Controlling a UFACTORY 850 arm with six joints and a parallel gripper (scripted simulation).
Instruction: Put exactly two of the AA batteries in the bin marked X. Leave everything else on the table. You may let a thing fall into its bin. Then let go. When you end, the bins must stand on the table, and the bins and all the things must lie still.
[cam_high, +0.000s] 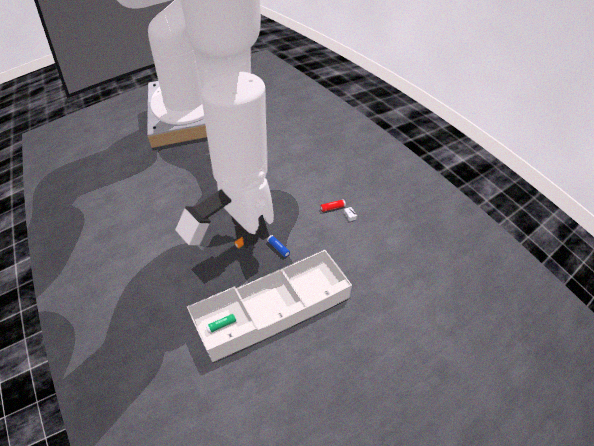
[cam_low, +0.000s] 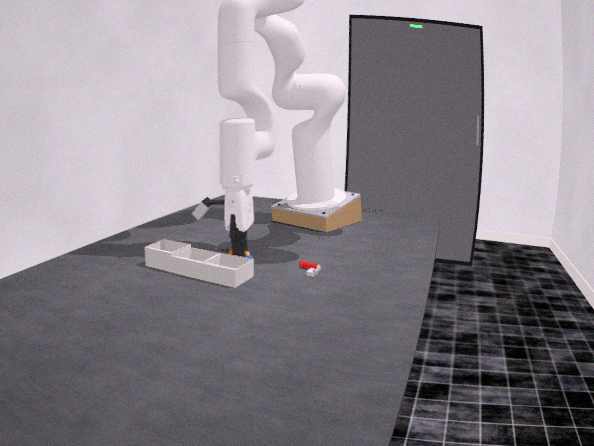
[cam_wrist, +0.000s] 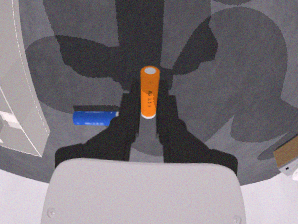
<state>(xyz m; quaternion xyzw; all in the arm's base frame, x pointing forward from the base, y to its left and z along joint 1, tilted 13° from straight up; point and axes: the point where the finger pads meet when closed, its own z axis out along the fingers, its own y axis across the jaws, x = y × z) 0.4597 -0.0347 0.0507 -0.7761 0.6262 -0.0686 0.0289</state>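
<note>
Right now the green AA battery is 140 mm ahead of my hand, 120 mm to the right of it and 10 mm below it. Round my hand: blue battery (40 mm to the left, 40 mm ahead, 20 mm below); orange AA battery (20 mm below); white three-compartment tray (150 mm ahead, 30 mm to the right).
</note>
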